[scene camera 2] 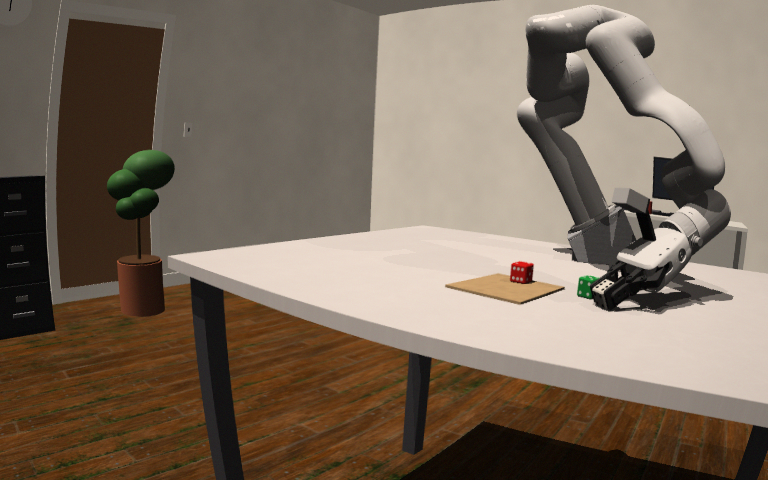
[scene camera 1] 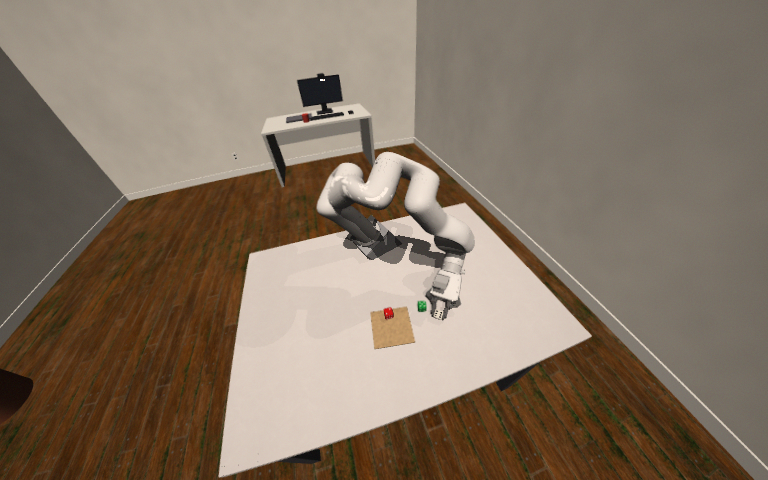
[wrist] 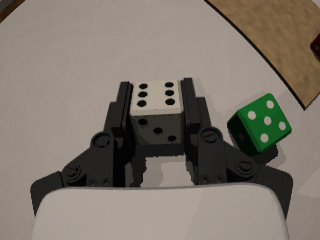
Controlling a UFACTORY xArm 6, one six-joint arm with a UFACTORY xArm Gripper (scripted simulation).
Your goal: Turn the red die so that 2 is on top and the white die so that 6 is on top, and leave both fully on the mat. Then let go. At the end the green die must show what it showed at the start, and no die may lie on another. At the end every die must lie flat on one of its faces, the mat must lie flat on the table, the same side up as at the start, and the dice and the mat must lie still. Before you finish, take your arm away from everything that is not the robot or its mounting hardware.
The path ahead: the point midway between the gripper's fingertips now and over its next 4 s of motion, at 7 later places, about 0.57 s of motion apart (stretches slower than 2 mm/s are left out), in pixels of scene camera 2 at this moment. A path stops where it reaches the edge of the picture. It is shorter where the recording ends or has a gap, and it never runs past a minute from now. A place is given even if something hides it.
The gripper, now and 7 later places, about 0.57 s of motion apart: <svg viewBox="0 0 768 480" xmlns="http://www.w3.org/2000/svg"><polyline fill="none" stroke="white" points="599,298 601,296 621,282 625,263 627,239 621,233 614,226 613,218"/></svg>
